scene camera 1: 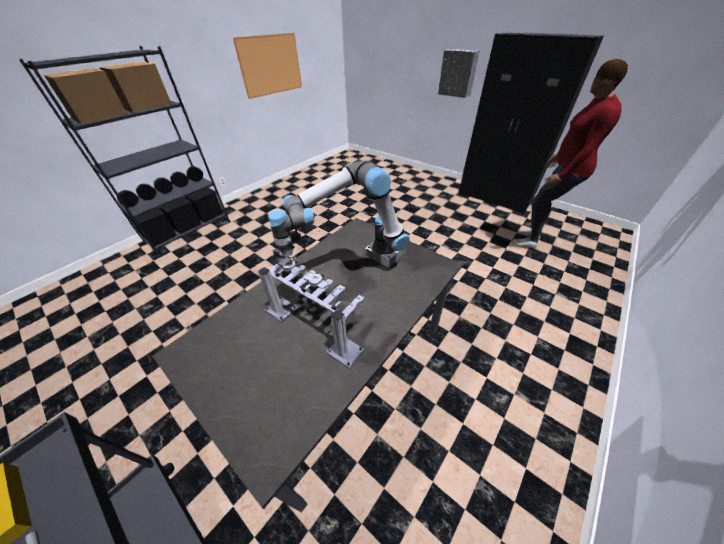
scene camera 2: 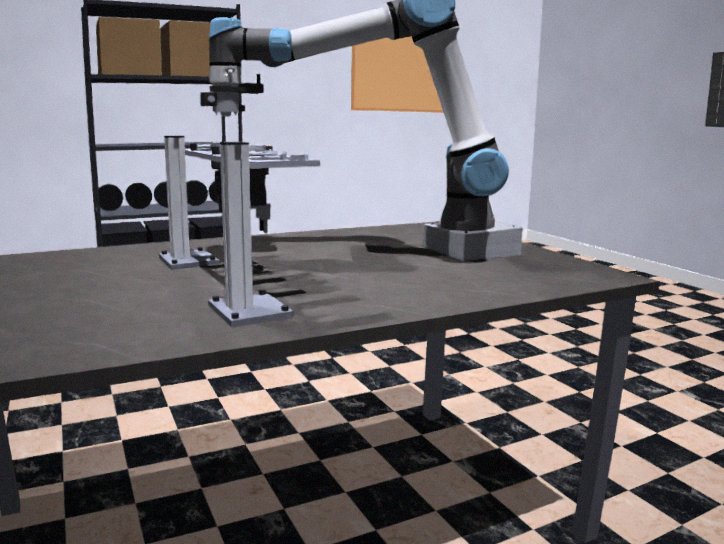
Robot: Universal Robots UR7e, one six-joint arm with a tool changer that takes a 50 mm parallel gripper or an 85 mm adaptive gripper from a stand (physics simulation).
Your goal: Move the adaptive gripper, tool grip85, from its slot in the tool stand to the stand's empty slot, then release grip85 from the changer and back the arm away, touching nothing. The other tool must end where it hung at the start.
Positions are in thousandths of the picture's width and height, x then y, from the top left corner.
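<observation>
There is a tool stand (scene camera 2: 332,563) that I can see.
</observation>
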